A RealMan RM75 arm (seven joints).
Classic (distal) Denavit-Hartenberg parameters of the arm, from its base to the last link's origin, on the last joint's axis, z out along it. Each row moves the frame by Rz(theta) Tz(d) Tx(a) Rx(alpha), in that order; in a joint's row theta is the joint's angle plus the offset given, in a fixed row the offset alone. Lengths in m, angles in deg.
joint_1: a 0  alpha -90  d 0.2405  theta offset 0
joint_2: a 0  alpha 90  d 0  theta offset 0
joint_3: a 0  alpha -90  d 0.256  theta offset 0
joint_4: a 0  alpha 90  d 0  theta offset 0
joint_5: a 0  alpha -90  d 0.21  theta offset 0
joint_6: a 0  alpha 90  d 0  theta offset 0
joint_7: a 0  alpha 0  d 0.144  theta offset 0
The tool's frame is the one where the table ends.
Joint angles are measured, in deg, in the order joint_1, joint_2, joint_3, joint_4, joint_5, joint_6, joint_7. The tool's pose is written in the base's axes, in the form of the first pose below.
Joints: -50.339 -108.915 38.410 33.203 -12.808 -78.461 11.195
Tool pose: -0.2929, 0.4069, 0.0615, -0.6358, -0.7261, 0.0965, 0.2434
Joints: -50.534 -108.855 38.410 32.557 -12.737 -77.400 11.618
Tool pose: -0.2935, 0.4087, 0.0606, -0.6388, -0.7223, 0.0955, 0.2474
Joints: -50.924 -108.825 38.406 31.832 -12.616 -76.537 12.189
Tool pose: -0.2927, 0.4107, 0.0590, -0.6436, -0.7172, 0.0961, 0.2493
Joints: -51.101 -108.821 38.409 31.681 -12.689 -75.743 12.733
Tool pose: -0.2920, 0.4131, 0.0591, -0.6482, -0.7119, 0.0936, 0.2536
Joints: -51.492 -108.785 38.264 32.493 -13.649 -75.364 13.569
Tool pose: -0.2860, 0.4190, 0.0619, -0.6575, -0.7033, 0.0814, 0.2579
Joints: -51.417 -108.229 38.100 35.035 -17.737 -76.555 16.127
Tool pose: -0.2737, 0.4271, 0.0719, -0.6784, -0.6878, 0.0492, 0.2534
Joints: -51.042 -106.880 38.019 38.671 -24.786 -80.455 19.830
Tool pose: -0.2540, 0.4332, 0.0890, -0.7099, -0.6651, 0.0042, 0.2317
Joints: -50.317 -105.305 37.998 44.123 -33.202 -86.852 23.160
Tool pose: -0.2274, 0.4342, 0.1124, -0.7480, -0.6310, -0.0451, 0.2006
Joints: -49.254 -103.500 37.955 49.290 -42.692 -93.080 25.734
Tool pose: -0.2005, 0.4300, 0.1376, -0.7854, -0.5879, -0.0980, 0.1672
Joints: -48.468 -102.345 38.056 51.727 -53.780 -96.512 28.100
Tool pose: -0.1735, 0.4256, 0.1531, -0.8163, -0.5392, -0.1638, 0.1264
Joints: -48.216 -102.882 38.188 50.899 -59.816 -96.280 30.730
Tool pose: -0.1620, 0.4250, 0.1498, -0.8282, -0.5117, -0.2054, 0.1003
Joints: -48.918 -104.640 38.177 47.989 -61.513 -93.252 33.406
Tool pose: -0.1583, 0.4306, 0.1324, -0.8276, -0.5046, -0.2289, 0.0898
